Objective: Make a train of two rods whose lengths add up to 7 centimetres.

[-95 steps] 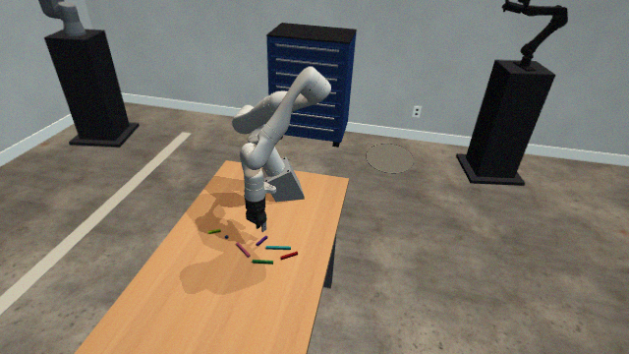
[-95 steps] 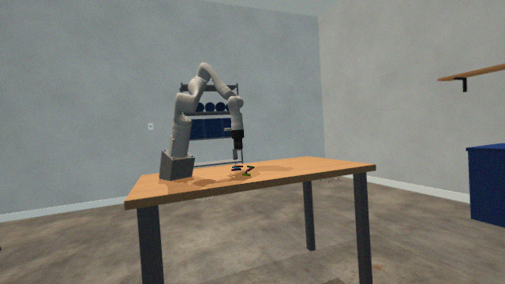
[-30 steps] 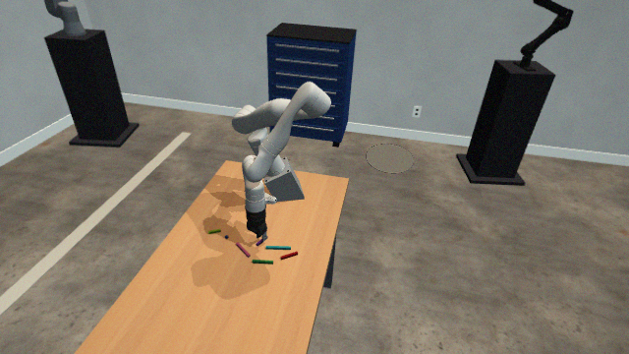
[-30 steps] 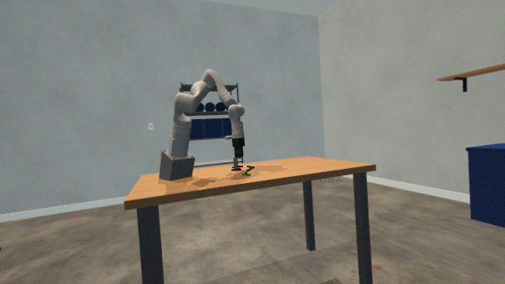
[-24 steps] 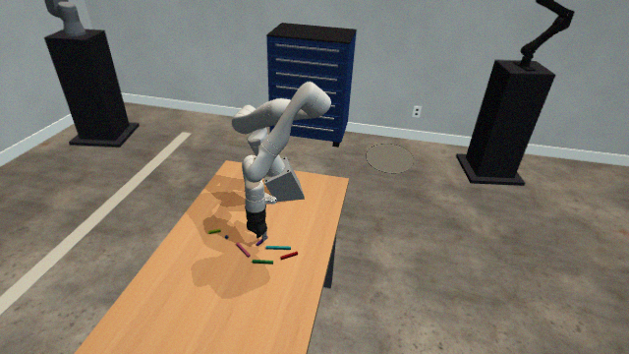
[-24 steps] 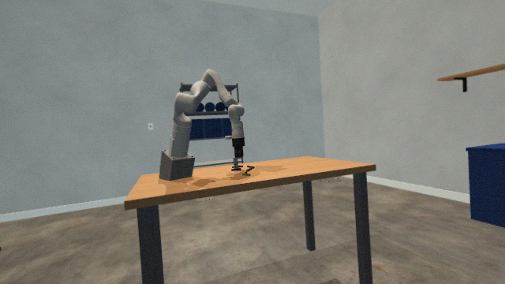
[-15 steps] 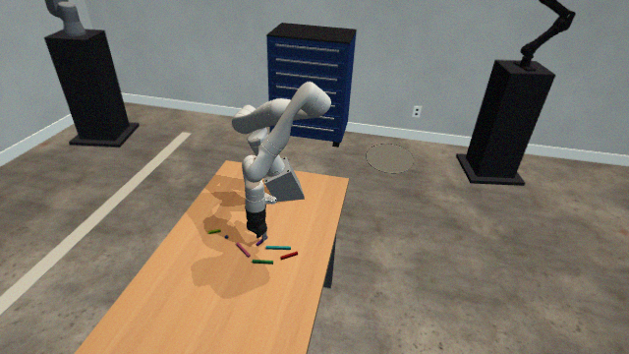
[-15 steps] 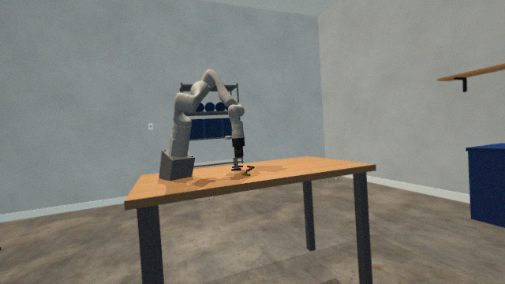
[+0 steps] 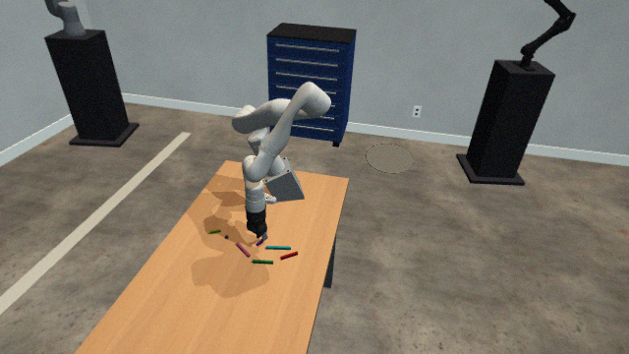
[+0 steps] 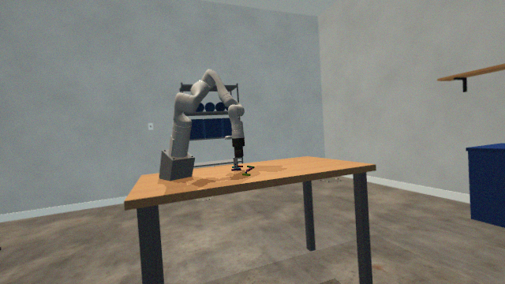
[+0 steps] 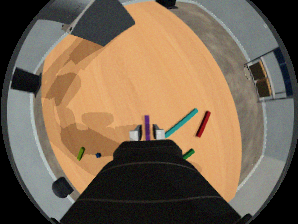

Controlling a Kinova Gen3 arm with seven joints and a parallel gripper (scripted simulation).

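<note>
Now: the purple rod 30 mm below my hand. Round my hand: turquoise rod 70 mm to the left, 40 mm ahead, 30 mm below; pink rod 70 mm to the right, 60 mm ahead, 30 mm below; green rod 120 mm ahead, 30 mm below, 20 mm to the left.
</note>
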